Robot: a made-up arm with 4 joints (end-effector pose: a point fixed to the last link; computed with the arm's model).
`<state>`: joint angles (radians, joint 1 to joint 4).
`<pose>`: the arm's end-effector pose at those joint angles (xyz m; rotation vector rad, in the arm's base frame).
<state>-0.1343 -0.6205 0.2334 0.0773</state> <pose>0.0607 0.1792 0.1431 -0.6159 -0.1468 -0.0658</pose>
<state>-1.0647 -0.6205 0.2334 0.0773</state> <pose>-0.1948 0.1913 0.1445 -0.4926 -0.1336 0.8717</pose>
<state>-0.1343 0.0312 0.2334 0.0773</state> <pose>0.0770 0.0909 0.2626 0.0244 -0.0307 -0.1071</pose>
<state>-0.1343 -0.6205 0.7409 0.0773</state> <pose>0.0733 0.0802 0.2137 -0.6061 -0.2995 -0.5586</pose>
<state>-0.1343 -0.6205 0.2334 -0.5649</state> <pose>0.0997 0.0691 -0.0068 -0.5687 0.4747 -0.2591</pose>
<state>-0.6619 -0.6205 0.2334 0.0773</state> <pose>-0.0835 0.2144 0.1348 -0.5570 -0.1419 0.4672</pose>
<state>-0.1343 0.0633 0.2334 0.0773</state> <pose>0.0779 0.0848 0.2668 0.0559 -0.0250 -0.1089</pose>
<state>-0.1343 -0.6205 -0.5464 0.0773</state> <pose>-0.0648 0.2872 0.0605 -0.5785 0.0974 0.6874</pose>
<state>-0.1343 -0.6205 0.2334 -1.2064</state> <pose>0.0202 -0.0228 -0.1527 -0.4780 1.0941 -0.4438</pose>
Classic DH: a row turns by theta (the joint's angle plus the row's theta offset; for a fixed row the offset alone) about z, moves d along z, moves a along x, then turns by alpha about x. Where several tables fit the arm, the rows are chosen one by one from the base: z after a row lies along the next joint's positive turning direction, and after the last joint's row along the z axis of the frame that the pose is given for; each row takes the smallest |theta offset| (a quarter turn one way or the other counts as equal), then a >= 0, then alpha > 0; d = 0 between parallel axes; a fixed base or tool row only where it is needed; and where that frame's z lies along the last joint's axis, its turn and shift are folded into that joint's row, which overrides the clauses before.
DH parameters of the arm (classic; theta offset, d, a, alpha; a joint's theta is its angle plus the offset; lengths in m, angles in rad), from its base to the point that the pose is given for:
base (fixed): -0.0634 0.4154 -0.0743 2.8319
joint 1: 1.5104 0.3428 -0.0384 1.5901
joint 2: 0.3091 -0.0635 -0.0839 -1.5708
joint 3: 1.5708 -0.0464 0.0481 1.5708
joint 4: 0 -0.1085 -0.2761 1.5708
tool (fixed): 3.1416 0.1201 0 0

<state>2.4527 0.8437 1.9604 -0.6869</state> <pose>-0.0460 -0.1220 -0.0944 -2.0579 0.9856 1.1039</pose>
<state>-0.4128 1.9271 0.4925 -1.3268</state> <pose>-0.0300 0.1073 0.2442 1.7511 1.8054 1.0952</pose>
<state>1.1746 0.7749 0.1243 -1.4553</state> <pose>0.2271 -0.0139 0.1172 1.2045 0.5313 -0.2932</pose>
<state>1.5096 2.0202 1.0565 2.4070</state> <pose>-0.4434 0.0759 0.2606 0.0451 0.9638 2.6604</pose>
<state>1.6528 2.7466 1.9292 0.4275</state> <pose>0.0270 -0.1837 -0.1781 2.6629 0.2619 -0.7927</pose>
